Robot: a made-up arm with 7 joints.
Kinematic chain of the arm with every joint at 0, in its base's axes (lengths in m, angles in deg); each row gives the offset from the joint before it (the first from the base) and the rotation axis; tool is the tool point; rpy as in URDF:
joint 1: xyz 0 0 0.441 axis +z
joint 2: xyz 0 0 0 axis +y
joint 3: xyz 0 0 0.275 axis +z
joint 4: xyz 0.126 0 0 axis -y
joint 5: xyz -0.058 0 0.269 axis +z
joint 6: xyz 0 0 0 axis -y
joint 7: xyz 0.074 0 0 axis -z
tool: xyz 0 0 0 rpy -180 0 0
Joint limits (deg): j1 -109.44..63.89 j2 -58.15..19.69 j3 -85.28..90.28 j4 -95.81..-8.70 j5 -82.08..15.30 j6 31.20..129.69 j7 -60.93..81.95
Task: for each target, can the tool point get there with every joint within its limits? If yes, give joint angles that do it. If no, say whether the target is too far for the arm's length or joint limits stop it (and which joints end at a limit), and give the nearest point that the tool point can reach.
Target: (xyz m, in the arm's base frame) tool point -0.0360 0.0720 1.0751
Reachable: yes | joints -88.32 -42.72 -6.15 -56.70 -55.27 96.28 49.43
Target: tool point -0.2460 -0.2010 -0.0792
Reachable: no: joint limits stop it (at a limit: joint 1, joint 2, joint 4, joint 6) | nearest point -0.2984 -0.3820 0.5300 | short by 0.638 m
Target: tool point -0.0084 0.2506 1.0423
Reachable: yes | joints -52.78 -38.88 33.06 -35.42 -7.89 103.95 54.86
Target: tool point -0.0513 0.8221 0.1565
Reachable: no: too far | nearest point -0.0336 0.5377 0.5609 | short by 0.495 m
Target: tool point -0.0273 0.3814 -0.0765
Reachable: no: joint limits stop it (at a limit: joint 1, joint 2, joint 4, joint 6) | nearest point 0.0589 0.4810 0.5306 | short by 0.621 m
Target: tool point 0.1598 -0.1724 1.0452
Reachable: yes | joints -87.72 2.04 44.22 -25.11 -25.28 89.97 39.51
